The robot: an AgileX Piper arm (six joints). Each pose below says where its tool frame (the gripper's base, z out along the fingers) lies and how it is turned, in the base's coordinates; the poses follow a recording.
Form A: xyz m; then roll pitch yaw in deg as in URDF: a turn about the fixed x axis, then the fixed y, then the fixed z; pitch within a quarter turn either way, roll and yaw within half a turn.
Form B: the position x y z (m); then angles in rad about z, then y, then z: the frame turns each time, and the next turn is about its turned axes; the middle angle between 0 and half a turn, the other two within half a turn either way. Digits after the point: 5 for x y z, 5 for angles.
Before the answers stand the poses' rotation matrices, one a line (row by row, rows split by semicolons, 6 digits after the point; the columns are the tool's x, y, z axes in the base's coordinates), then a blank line. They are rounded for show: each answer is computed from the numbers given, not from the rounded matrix.
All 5 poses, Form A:
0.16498 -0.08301 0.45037 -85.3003 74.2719 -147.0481
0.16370 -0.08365 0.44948 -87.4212 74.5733 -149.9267
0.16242 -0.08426 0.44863 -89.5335 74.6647 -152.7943
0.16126 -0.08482 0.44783 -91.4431 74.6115 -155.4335
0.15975 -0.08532 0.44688 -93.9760 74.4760 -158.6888
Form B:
-0.227464 0.849560 0.475928; -0.147446 0.453056 -0.879204; -0.962559 -0.270161 0.022210
-0.230197 0.855908 0.463066; -0.133297 0.443628 -0.886243; -0.963972 -0.265736 0.011968
-0.235209 0.861398 0.450188; -0.120911 0.433652 -0.892931; -0.964395 -0.264458 0.002153
-0.241342 0.866125 0.437701; -0.110324 0.423621 -0.899096; -0.964149 -0.265278 -0.006683
-0.249341 0.870273 0.424799; -0.097270 0.413929 -0.905097; -0.963518 -0.266998 -0.018558

0.16498 -0.08301 0.45037 -1.07464 1.54858 -0.27363
0.16370 -0.08365 0.44948 -1.08931 1.55883 -0.26899
0.16242 -0.08426 0.44863 -1.10382 1.56864 -0.26764
0.16126 -0.08482 0.44783 -1.11775 1.57748 -0.26850
0.15975 -0.08532 0.44688 -1.13198 1.58936 -0.27032

